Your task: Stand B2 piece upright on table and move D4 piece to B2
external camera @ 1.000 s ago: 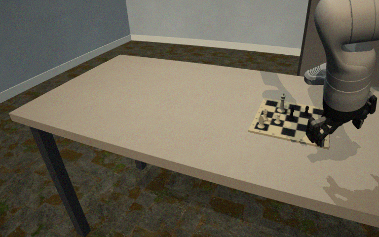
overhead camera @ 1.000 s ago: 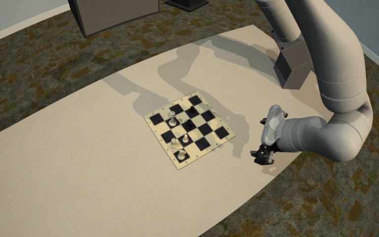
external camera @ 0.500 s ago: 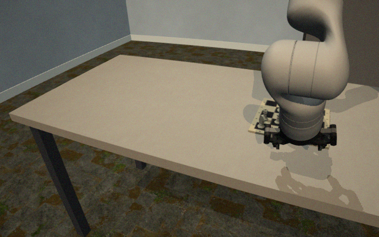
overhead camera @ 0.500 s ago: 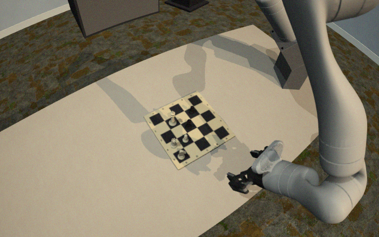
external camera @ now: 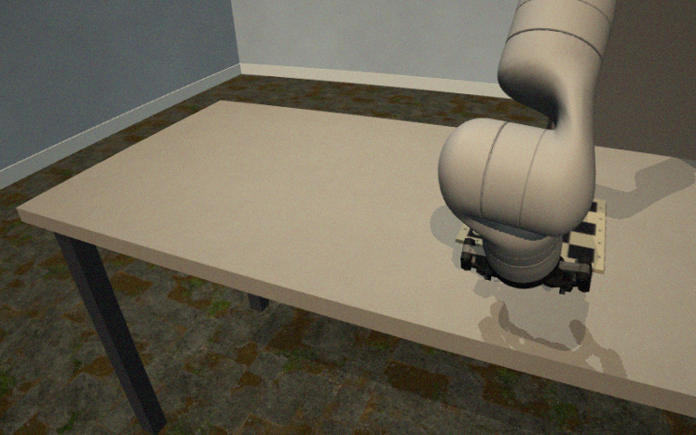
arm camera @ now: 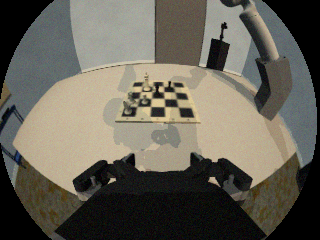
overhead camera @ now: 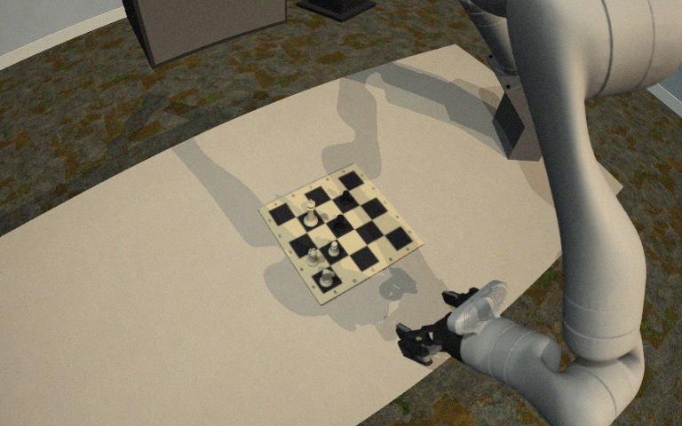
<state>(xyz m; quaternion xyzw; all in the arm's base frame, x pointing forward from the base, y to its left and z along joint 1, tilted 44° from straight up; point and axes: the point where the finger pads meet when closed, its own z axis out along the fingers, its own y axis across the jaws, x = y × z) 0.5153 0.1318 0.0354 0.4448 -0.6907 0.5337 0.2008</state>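
My gripper is now 11 cm past the black pawn, 24 cm to the left of it and 3 cm above it. From my hand the other things lie so: chessboard: 6 cm behind, 21 cm to the right, 4 cm below; white king: 4 cm behind, 26 cm to the right, 1 cm below; white pawn: 2 cm behind, 19 cm to the right, 3 cm below.
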